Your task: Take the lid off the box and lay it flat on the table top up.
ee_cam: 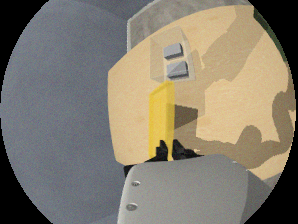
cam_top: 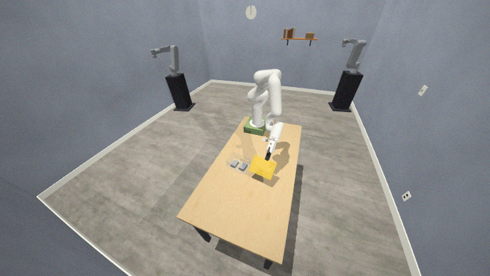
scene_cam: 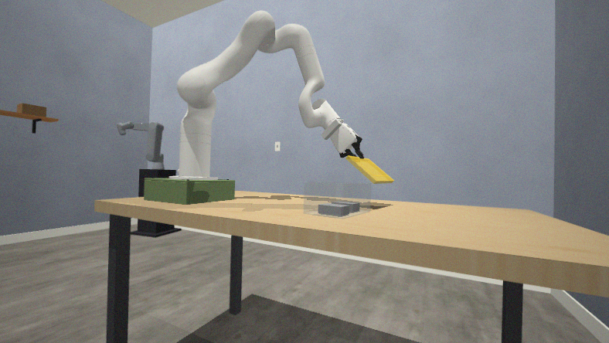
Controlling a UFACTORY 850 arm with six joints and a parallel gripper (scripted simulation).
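Right now the yellow lid is 60 mm ahead of my hand, 50 mm below it and 30 mm to the right of it. The rest, counted from my hand: clear box 270 mm to the right, 150 mm below, 30 mm behind.
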